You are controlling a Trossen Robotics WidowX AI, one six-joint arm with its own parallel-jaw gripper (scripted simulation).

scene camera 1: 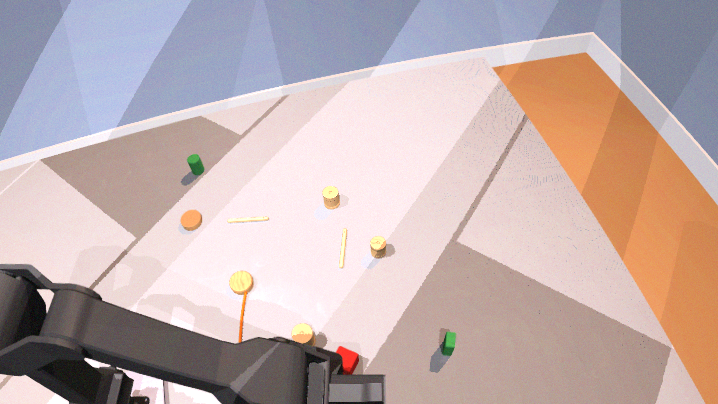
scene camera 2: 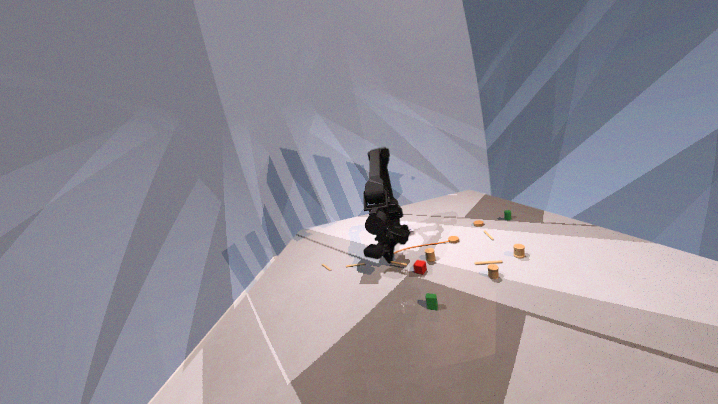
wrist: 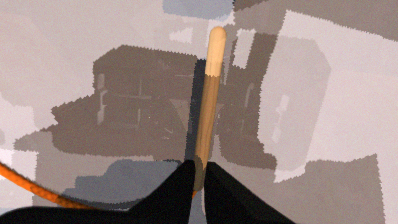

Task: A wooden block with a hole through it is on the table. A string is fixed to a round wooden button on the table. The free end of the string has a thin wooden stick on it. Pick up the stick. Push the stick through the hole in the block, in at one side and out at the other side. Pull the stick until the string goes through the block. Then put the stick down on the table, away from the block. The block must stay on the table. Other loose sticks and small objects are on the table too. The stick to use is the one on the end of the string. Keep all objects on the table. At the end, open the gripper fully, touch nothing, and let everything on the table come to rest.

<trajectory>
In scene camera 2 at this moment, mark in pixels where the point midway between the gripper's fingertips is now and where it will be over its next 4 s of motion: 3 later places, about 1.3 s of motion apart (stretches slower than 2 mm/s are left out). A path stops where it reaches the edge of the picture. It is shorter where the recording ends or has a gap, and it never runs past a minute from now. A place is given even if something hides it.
The gripper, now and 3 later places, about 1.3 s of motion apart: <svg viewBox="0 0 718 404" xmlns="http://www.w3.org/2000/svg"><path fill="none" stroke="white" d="M390 262L400 263L410 254L415 246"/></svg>
</trajectory>
